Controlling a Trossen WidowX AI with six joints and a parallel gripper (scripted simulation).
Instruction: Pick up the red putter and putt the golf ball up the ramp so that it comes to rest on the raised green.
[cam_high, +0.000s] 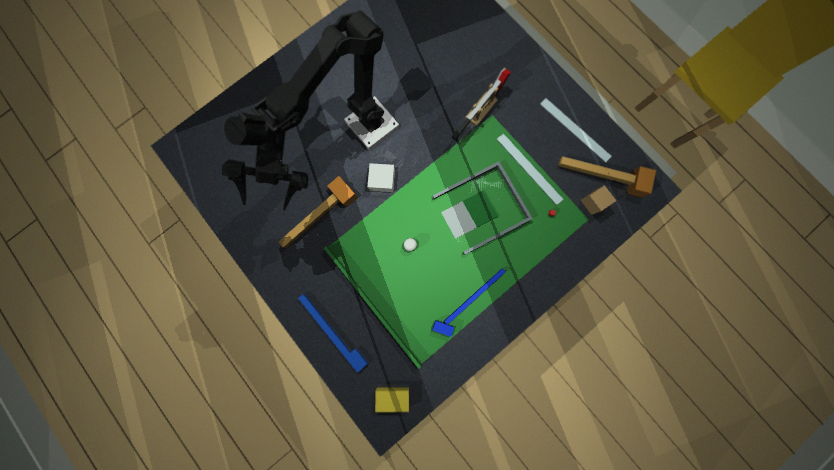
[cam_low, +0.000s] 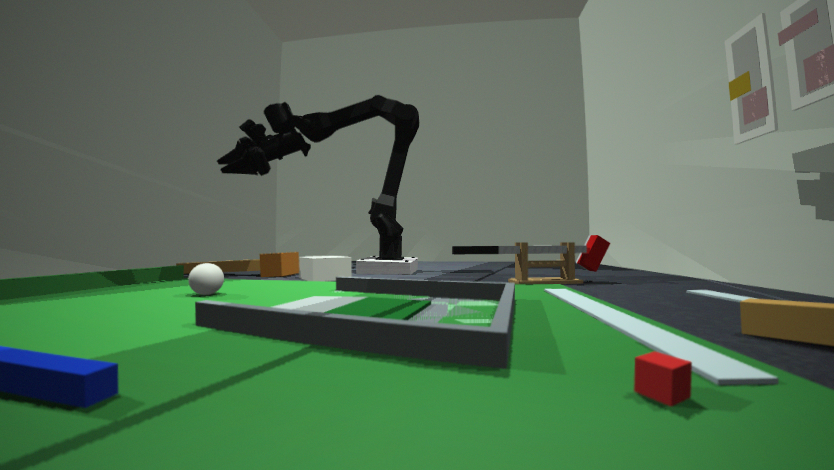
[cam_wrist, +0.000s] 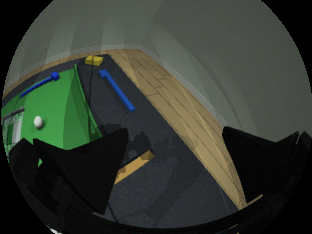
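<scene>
Now: the white block 30 cm to the left of my gripper tip, 24 cm below it and 6 cm ahead of it. The rest, counted from my gripper tip: yellow block: 61 cm ahead, 24 cm below, 14 cm to the right; white golf ball: 29 cm ahead, 24 cm below, 22 cm to the left; green mat: 37 cm ahead, 36 cm to the left, 26 cm below.
</scene>
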